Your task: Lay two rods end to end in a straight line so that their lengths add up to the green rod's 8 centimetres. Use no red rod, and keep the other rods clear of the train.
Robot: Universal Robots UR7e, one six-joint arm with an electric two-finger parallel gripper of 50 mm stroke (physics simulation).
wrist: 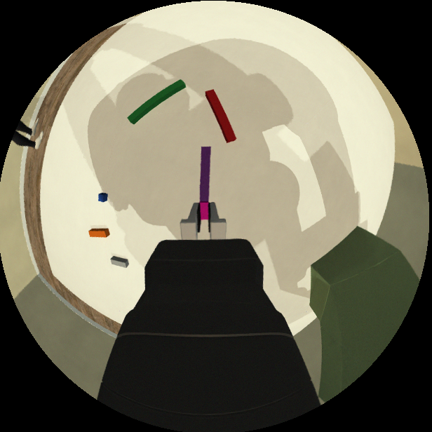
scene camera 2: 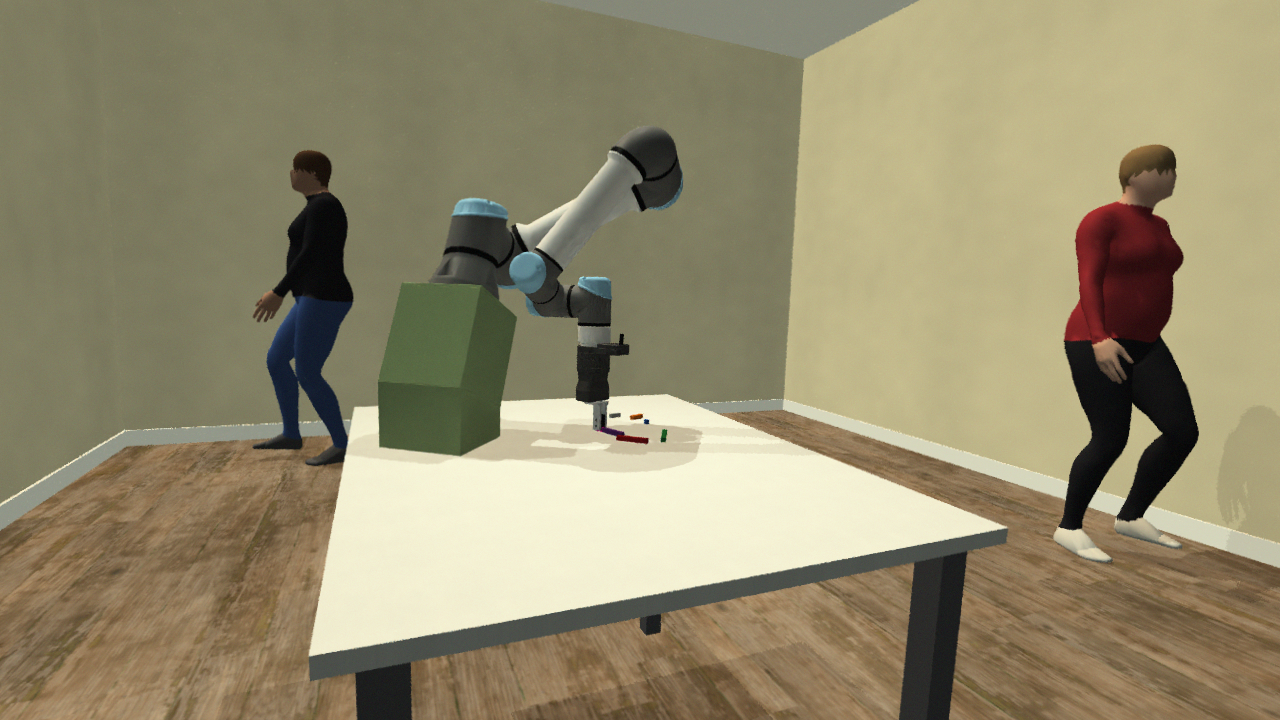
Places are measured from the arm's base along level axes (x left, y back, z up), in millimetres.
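Pixels of known places: gripper, fingertip midpoint: (scene camera 2: 599,429); arm's base, origin of the base link: (scene camera 2: 462,300).
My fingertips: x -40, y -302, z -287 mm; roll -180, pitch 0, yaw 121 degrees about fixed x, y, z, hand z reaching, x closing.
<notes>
Ahead of a thing's pixels: the offset from my fingertips to its top centre.
My gripper (wrist: 204,211) (scene camera 2: 600,428) is shut on a short magenta rod (wrist: 204,210), low at the table. The purple rod {dx -38, dy -21, dz +6 mm} (wrist: 205,174) (scene camera 2: 613,431) lies on the table, its near end right at the magenta rod's far end, the two in line. Whether they touch, and whether the magenta rod rests on the table, I cannot tell. The green rod {dx -92, dy -123, dz +6 mm} (wrist: 156,102) (scene camera 2: 664,435) lies slanted at the upper left of the wrist view. The red rod {dx -108, dy -43, dz +6 mm} (wrist: 220,116) (scene camera 2: 631,439) lies slanted beyond the purple rod's far end, to its right, apart from it.
A blue cube {dx +51, dy -134, dz +6 mm} (wrist: 103,197) (scene camera 2: 646,421), an orange rod {dx +109, dy -129, dz +6 mm} (wrist: 99,233) (scene camera 2: 636,416) and a grey rod {dx +139, dy -80, dz +6 mm} (wrist: 119,261) (scene camera 2: 614,415) lie left of my gripper in the wrist view. The green pedestal (wrist: 370,310) (scene camera 2: 429,358) stands at the right there. Two people stand beyond the table (scene camera 2: 626,528).
</notes>
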